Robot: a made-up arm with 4 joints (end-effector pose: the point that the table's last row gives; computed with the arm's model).
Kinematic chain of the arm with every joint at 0, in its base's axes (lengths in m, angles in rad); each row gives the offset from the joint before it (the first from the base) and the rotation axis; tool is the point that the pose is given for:
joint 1: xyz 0 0 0.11 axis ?
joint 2: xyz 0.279 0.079 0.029 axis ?
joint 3: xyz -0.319 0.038 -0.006 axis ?
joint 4: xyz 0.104 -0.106 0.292 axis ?
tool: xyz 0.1 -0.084 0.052
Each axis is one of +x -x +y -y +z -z.
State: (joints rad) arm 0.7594 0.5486 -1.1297 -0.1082
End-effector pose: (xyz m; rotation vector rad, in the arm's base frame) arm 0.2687 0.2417 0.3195 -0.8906 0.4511 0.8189
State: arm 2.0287 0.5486 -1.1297 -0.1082
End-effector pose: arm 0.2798 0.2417 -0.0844 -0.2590 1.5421 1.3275
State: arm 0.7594 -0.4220 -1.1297 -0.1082
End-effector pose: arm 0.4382 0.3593 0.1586 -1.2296 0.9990 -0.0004
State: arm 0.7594 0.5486 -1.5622 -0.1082
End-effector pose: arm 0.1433 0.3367 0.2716 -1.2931 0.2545 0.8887
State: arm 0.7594 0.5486 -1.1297 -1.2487
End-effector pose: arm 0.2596 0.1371 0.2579 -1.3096 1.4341 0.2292
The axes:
joint 1: +y
joint 2: +z
joint 3: +x
joint 4: -y

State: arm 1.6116 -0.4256 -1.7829 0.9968
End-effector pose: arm 0.1118 0.5943 -0.1830 -0.7820 0.8155 1.6638
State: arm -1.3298 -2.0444 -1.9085 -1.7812
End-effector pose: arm 0.0075 0.1187 0.7334 1.4080 2.1575 -1.2522
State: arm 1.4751 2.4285 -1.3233 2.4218
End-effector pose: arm 0.3153 -0.3606 -0.1890 -2.3812 1.9825 0.2277
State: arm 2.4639 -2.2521 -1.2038 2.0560
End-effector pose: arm -0.3455 0.1276 -0.5893 -1.1455 1.5634 1.8060
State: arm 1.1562 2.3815 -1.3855 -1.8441
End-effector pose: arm 0.3406 -0.1848 -0.0602 -1.0705 0.5603 1.3678
